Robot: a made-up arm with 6 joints. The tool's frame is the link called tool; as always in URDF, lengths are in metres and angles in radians.
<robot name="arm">
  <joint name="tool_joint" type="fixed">
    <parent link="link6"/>
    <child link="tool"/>
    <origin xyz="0 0 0" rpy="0 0 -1.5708"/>
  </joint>
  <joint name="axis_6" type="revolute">
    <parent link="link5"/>
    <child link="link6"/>
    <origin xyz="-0.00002 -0.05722 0" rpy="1.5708 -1.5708 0"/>
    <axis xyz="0 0 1"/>
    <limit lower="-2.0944" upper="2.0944"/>
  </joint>
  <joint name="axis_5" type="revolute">
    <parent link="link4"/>
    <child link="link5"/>
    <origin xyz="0 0 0" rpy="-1.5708 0 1.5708"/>
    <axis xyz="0 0 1"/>
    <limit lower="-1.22" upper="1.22"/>
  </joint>
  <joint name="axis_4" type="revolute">
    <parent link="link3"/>
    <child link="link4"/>
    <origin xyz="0.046 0.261 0" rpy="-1.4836 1.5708 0"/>
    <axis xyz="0 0 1"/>
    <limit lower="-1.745" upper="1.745"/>
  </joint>
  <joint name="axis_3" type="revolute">
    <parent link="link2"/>
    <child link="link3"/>
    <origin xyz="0.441 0.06 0" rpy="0 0 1.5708"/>
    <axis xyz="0 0 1"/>
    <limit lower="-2.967" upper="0"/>
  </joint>
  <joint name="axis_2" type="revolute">
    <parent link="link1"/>
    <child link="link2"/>
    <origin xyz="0 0 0" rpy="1.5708 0 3.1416"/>
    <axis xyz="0 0 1"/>
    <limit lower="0" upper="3.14"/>
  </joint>
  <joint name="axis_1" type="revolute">
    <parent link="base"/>
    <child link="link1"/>
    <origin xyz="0 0 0.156" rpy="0 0 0"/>
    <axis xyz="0 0 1"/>
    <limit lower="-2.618" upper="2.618"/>
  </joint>
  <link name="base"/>
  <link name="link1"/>
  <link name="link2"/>
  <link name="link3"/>
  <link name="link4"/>
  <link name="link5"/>
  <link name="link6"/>
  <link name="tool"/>
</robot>
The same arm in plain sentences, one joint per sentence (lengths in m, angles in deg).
The arm has six revolute joints in a row. What follows holds with every joint at zero, and every direction is one of the base frame's.
Joint 1 lies 0.156 m along +z from the base frame's origin and turns about +z, from -150 to 150 deg.
Joint 2 lies at the same point as joint 1 and turns about +y, from 0 to 179.91 deg.
Joint 3 lies 0.441 m along -x and 0.06 m along +z from joint 2 and turns about +y, from -170 to 0 deg.
Joint 4 lies 0.261 m along +x and 0.046 m along +z from joint 3 and turns about the direction (0.9962, 0, 0.0871), from -99.98 to 99.98 deg.
Joint 5 lies at the same point as joint 4 and turns about +y, from -69.9 to 69.9 deg.
Joint 6 lies 0.057 m along +x and 0.005 m along +z from joint 5 and turns about the direction (0.9962, 0, 0.0871), from -120 to 120 deg.
The tool frame, which is the frame that the pose is given for, lies at the same point as joint 6; its axes are the base frame's turned by roll 0, pitch 85 and yaw 0 deg (as in URDF: about the fixed x, then y, then z).

